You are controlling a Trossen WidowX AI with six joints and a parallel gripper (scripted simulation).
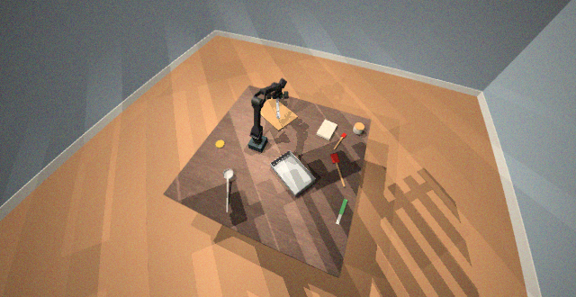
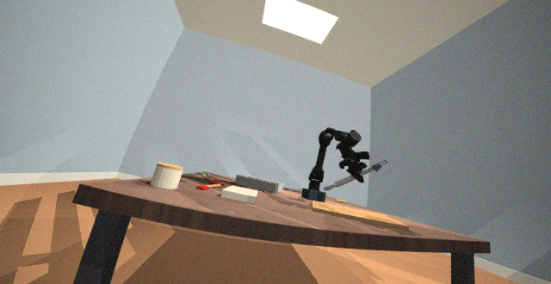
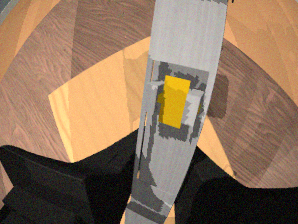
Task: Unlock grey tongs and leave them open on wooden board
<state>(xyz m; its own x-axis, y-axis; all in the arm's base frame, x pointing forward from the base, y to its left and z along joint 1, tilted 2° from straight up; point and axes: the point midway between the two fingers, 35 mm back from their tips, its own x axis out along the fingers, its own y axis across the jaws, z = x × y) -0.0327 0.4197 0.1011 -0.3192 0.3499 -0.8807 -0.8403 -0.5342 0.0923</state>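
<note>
My gripper tip is now 10 mm to the right of the yellow lock piece and 50 mm below it. The rest, counted from my gripper tip: wooden board 10 mm ahead, 50 mm to the right, 140 mm below; then yellow disc 250 mm behind, 570 mm to the right, 140 mm below; then white block 510 mm ahead, 30 mm to the right, 140 mm below.
</note>
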